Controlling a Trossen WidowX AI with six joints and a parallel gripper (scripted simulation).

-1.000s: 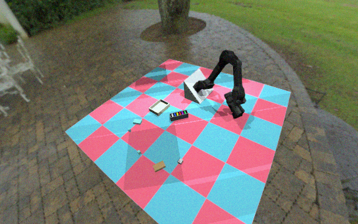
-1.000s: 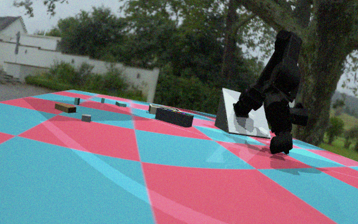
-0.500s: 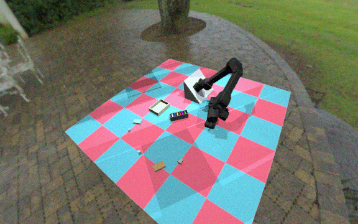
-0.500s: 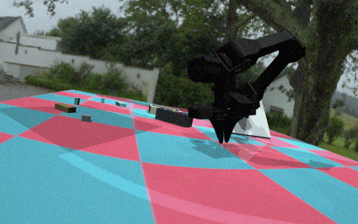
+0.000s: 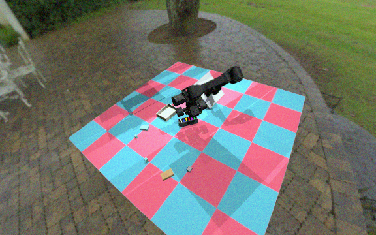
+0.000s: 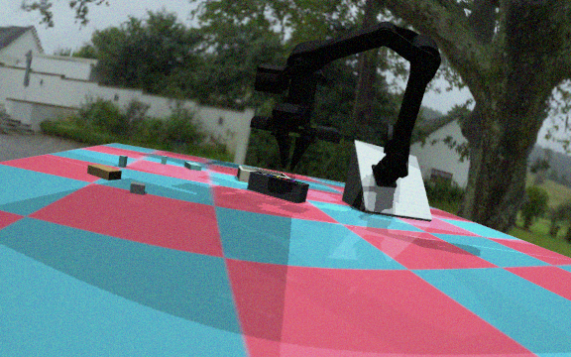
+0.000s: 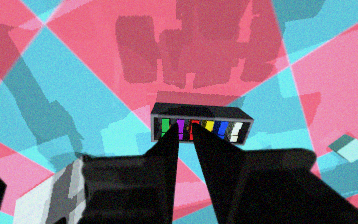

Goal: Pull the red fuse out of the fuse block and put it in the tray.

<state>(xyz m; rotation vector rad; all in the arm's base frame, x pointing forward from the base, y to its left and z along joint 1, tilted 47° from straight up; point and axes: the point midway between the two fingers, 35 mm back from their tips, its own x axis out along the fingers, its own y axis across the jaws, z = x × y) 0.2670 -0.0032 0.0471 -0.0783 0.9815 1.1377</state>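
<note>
Right now my gripper tip is 3 cm to the left of the red fuse and 4 cm above it. Also, from my gripper tip: cream tray 22 cm to the right, 6 cm below.
</note>
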